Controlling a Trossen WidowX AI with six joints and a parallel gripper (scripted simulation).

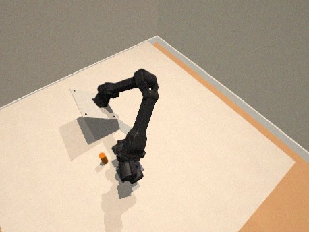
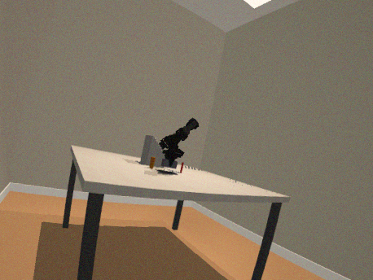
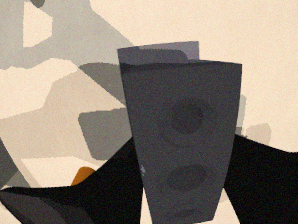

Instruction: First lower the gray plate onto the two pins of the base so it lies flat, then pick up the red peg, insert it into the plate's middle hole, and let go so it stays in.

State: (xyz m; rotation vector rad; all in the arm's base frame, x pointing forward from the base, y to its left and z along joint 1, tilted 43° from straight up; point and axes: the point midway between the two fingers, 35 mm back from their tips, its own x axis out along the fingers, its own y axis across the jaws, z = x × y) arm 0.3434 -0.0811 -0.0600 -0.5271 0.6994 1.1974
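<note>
The base lies 40 mm below my gripper tip. Round my gripper tip: orange cylinder (120 mm behind, 60 mm to the right, 10 mm below); then gray plate (30 mm above); then red peg (90 mm behind, 180 mm to the left, 10 mm below).
</note>
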